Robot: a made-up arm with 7 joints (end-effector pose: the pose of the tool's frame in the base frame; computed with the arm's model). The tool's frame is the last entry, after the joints.
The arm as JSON. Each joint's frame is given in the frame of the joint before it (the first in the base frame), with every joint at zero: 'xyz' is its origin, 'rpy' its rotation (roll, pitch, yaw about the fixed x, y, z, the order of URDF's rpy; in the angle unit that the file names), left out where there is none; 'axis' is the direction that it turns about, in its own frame. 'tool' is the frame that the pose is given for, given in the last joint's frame.
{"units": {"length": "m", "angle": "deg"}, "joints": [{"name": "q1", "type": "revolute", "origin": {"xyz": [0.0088, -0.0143, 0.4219]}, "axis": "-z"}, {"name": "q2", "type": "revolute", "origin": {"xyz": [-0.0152, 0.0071, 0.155]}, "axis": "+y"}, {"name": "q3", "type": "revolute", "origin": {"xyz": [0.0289, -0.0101, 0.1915]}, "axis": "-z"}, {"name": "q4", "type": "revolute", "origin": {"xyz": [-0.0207, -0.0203, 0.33]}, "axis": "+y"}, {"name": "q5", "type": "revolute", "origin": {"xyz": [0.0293, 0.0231, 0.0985]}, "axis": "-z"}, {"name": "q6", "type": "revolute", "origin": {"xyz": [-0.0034, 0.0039, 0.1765]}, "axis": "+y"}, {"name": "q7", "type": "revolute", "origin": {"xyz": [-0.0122, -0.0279, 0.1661]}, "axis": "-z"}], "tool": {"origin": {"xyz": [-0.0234, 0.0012, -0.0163], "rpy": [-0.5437, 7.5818, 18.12]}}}
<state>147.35 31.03 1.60 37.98 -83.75 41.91 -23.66</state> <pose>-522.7 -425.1 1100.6 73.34 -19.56 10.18</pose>
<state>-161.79 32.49 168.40 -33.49 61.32 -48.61 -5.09</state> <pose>-601.8 250.9 1067.9 -17.75 -93.25 -55.41</pose>
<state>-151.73 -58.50 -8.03 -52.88 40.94 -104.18 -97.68</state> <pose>554.0 -331.8 663.5 48.53 -114.68 4.85</pose>
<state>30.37 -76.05 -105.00 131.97 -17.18 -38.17 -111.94</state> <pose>-95.0 404.8 667.0 4.23 116.12 91.69</pose>
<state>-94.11 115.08 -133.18 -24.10 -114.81 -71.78 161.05</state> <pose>-76.1 685.0 67.1 6.19 -120.80 -14.69</pose>
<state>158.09 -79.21 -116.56 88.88 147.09 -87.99 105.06</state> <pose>458.8 -36.3 484.5 -150.67 -48.07 58.74</pose>
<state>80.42 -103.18 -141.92 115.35 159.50 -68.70 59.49</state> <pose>37.6 203.8 374.2 79.84 63.71 -65.86</pose>
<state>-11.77 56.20 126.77 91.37 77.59 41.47 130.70</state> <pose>279.4 -199.6 1057.4 20.83 -31.51 1.71</pose>
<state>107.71 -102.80 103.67 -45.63 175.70 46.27 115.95</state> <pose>554.3 603.2 520.5 92.48 2.06 122.22</pose>
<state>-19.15 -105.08 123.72 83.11 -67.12 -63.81 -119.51</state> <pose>-375.8 -347.7 177.9 -30.73 -158.41 -5.83</pose>
